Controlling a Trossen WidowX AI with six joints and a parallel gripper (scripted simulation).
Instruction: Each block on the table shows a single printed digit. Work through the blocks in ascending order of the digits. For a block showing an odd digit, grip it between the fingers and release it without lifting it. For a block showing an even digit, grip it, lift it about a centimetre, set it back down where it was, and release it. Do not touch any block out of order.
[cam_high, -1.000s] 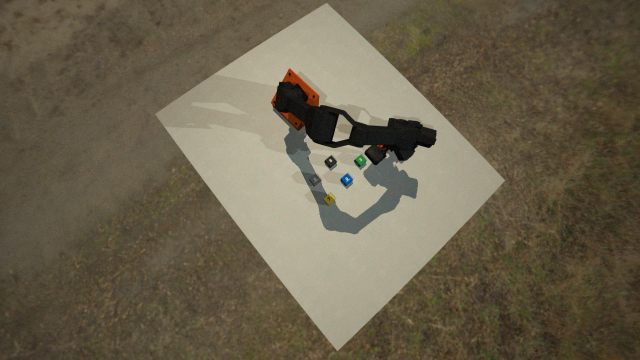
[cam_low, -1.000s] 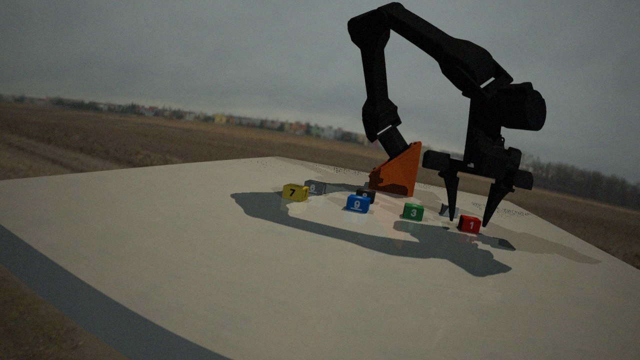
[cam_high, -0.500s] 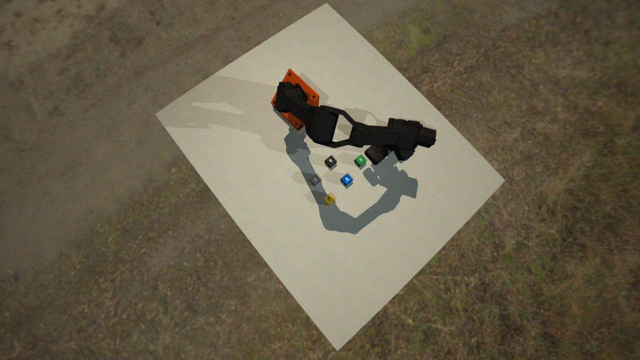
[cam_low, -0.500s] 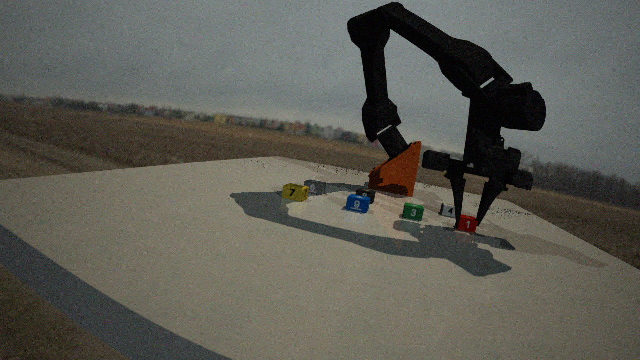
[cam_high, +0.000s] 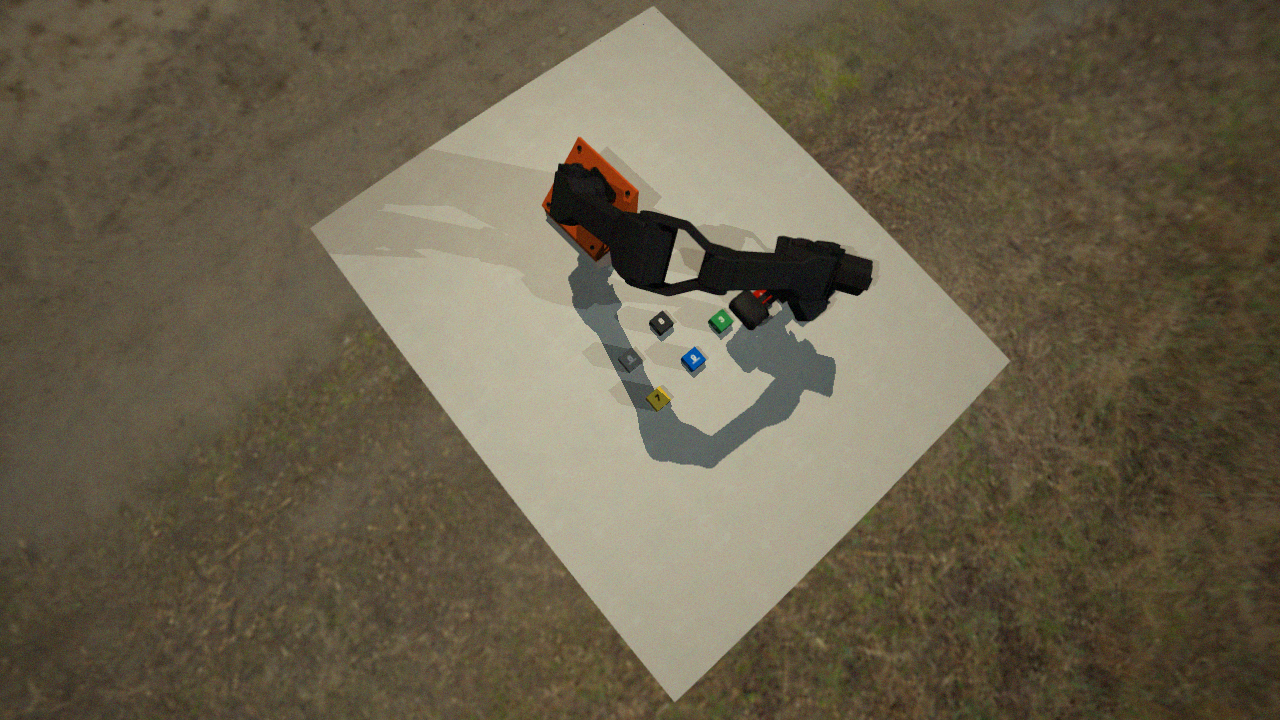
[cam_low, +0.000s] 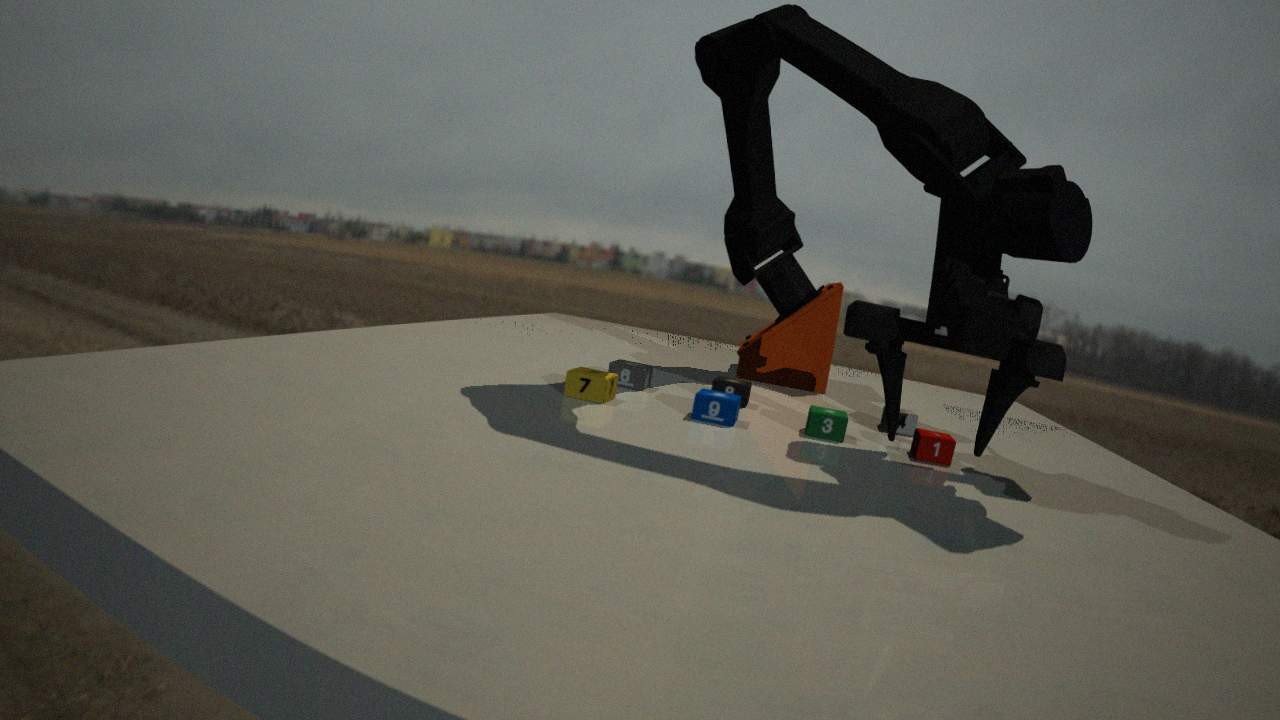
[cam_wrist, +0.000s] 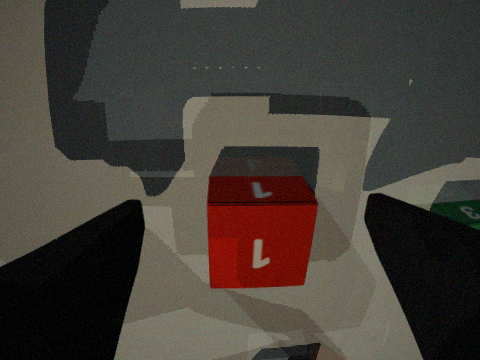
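Now: gripper tip 10 mm past the red block. The rest, counted from my gripper tip: green block 3 (90 mm to the right, 20 mm behind); then white block (110 mm behind, 20 mm to the right); then blue block 9 (180 mm to the right, 10 mm ahead).
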